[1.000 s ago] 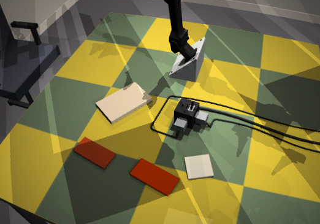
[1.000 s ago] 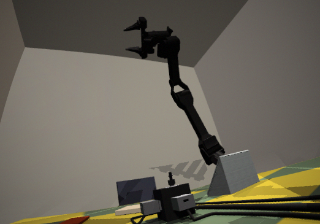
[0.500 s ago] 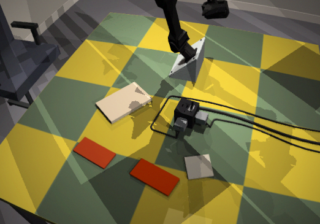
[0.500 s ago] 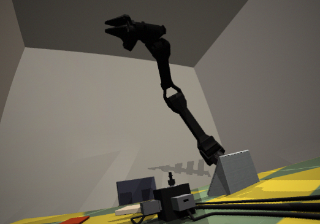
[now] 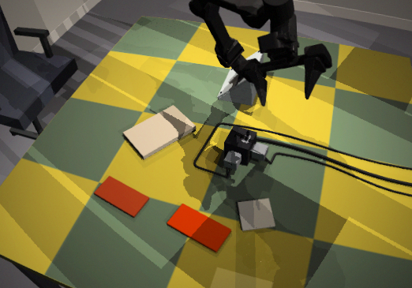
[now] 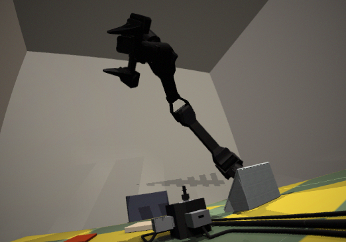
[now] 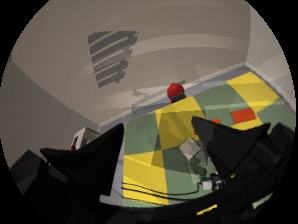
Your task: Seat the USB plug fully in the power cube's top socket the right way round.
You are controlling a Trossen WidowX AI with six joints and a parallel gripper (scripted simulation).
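Now: the dark USB plug 190 mm behind my gripper tip, 90 mm to the right of it and 320 mm below it. Round my gripper tip: beige notebook: 230 mm behind, 390 mm to the right, 400 mm below.
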